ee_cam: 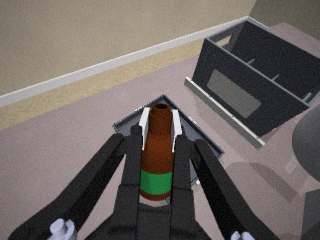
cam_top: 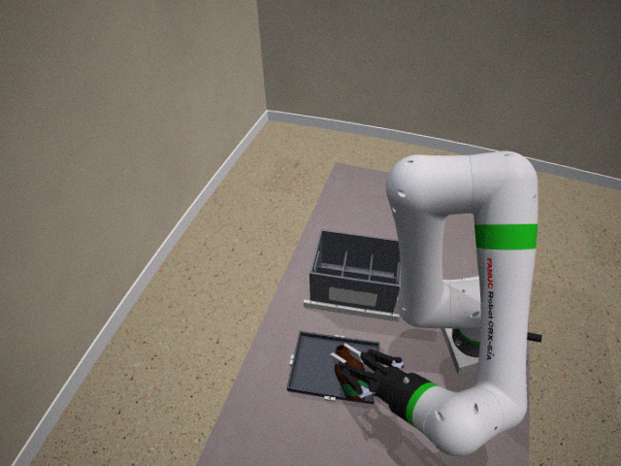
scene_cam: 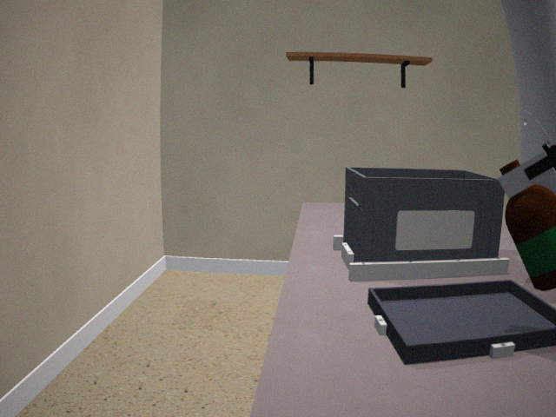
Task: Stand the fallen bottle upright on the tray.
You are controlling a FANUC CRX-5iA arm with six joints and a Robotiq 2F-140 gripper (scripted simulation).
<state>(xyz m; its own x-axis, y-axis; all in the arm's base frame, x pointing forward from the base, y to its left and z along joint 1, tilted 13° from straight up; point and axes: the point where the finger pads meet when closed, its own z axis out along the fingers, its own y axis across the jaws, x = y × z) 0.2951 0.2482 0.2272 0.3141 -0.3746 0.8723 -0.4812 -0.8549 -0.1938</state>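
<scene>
Right now my hand is 5 cm above the bottle, 1 cm to the right of it and 1 cm past it. From my hand the other things lie so: tray: 20 cm below, 5 cm to the right, 4 cm ahead; then crate: 35 cm to the right, 13 cm below, 9 cm ahead.
</scene>
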